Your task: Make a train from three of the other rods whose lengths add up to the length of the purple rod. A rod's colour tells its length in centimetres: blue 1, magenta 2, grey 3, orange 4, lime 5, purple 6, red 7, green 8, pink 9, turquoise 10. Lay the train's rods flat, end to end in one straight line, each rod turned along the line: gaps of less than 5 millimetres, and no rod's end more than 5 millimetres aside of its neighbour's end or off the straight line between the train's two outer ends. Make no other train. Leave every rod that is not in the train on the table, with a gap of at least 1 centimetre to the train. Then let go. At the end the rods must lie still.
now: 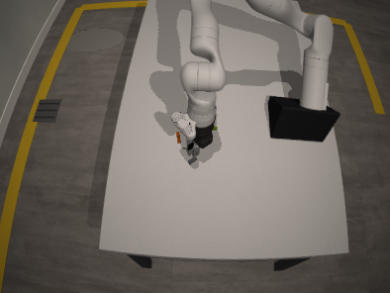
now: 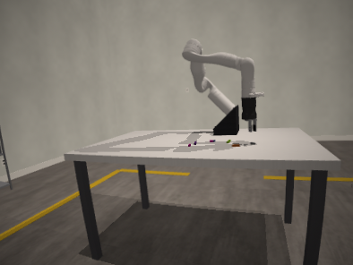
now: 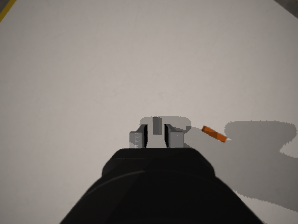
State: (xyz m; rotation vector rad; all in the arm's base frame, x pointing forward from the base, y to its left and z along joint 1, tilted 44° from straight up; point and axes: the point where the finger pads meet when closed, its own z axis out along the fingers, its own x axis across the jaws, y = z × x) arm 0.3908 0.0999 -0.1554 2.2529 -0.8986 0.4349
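My gripper is now 80 mm above the grey rod. Round my hand: lime rod (40 mm behind, 140 mm to the right, 80 mm below); then small blue rod (50 mm behind, 230 mm to the right, 80 mm below); then orange rod (60 mm ahead, 80 mm to the right, 80 mm below).
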